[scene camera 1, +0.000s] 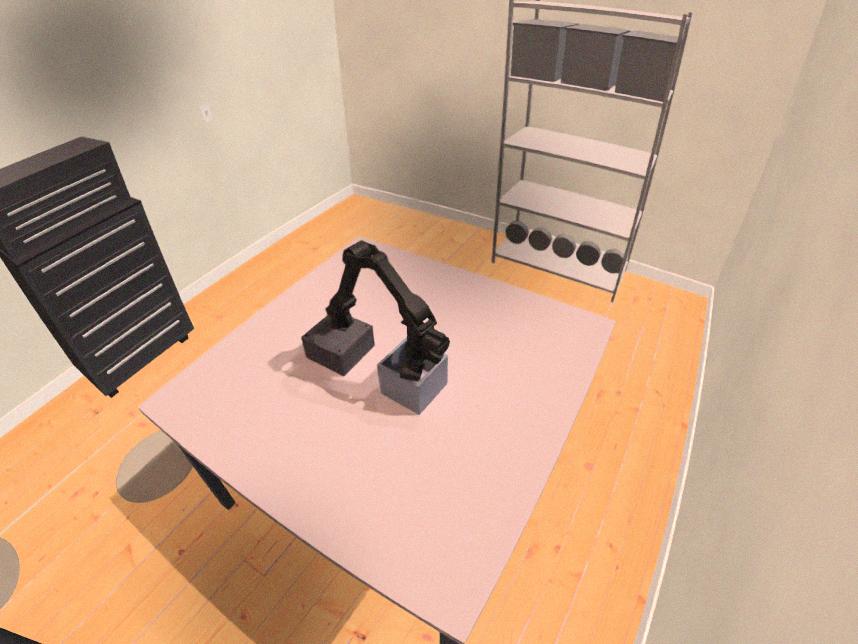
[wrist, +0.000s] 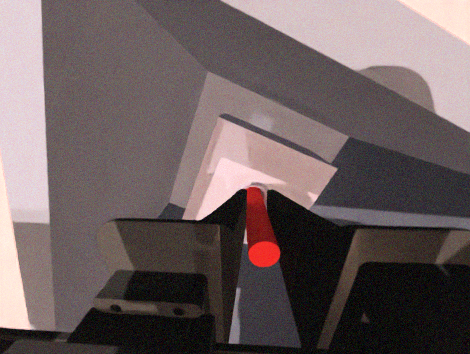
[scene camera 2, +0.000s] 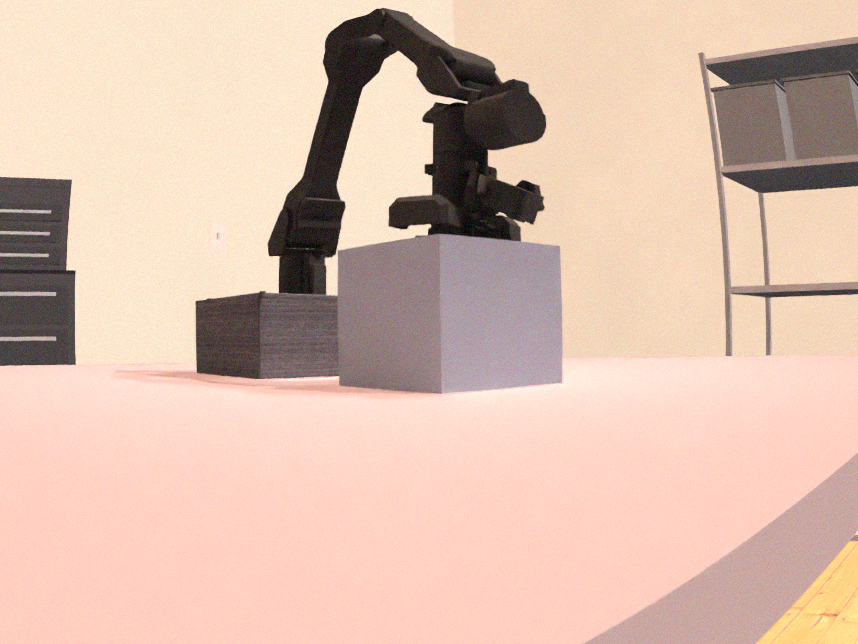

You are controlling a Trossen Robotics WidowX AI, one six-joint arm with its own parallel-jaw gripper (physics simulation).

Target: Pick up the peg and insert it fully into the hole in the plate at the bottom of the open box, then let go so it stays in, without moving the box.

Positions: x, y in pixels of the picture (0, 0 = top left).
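Scene:
Red peg: scene camera 1 does not show it, hidden by my gripper; scene camera 2 does not show it, hidden by the blue-grey box. Red peg visible in the wrist view [263, 250]. Blue-grey box visible in the wrist view [113, 113], scene camera 1, scene camera 2. Blue-grey box, same spot: [scene camera 2: 440, 314] and [scene camera 1: 418, 401].

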